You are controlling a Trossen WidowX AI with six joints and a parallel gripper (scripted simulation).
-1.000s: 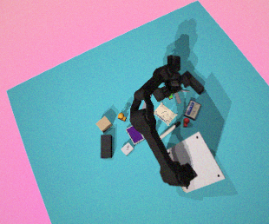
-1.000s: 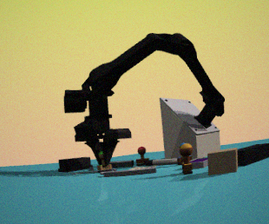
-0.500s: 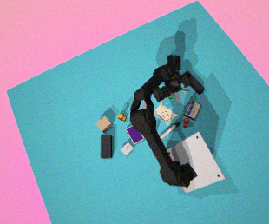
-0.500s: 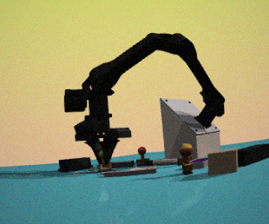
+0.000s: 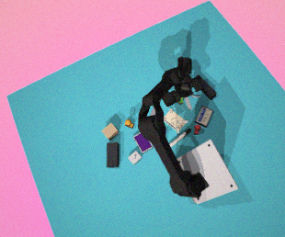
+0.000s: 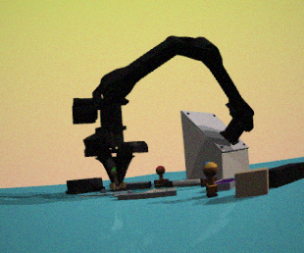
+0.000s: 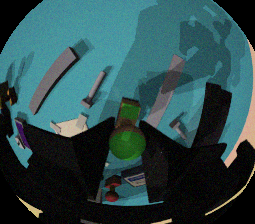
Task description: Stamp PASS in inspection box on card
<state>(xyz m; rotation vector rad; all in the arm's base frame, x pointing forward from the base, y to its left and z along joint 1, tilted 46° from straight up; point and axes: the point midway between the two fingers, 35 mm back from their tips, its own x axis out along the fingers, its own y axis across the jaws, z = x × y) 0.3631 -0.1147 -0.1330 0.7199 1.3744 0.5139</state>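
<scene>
My gripper tip is 8 cm past the purple ink pad, 26 cm to the right of it and 3 cm above it. Also, from my gripper tip: black box 1 cm behind, 14 cm to the right, 2 cm below; then green-knobbed stamp right at my gripper tip; then beige card 7 cm behind, 8 cm to the left, 3 cm below.
</scene>
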